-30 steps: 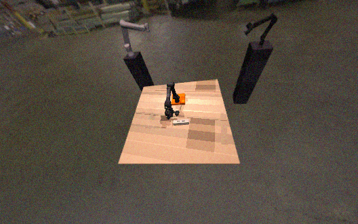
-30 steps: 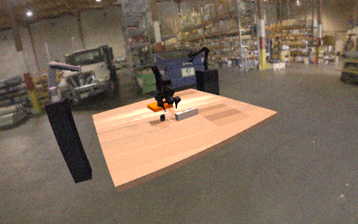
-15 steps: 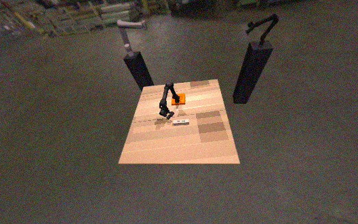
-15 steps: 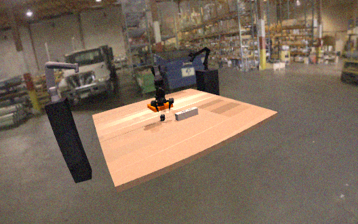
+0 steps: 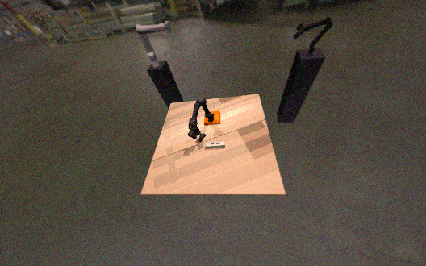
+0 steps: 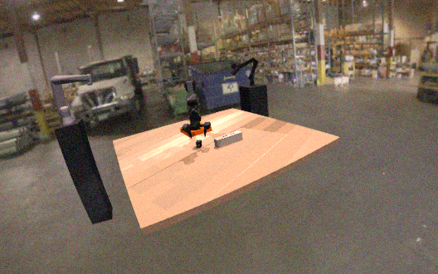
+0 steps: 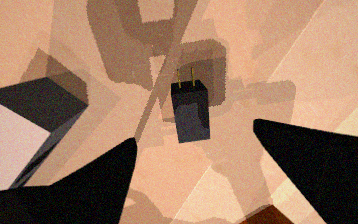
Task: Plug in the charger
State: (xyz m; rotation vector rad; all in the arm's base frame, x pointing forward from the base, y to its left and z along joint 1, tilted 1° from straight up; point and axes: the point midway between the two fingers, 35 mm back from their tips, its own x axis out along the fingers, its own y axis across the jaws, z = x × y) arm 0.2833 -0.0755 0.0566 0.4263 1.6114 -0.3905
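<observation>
Right now the black two-prong charger is 20 mm ahead of my gripper tip, 10 mm to the right of it and 40 mm below it.
</observation>
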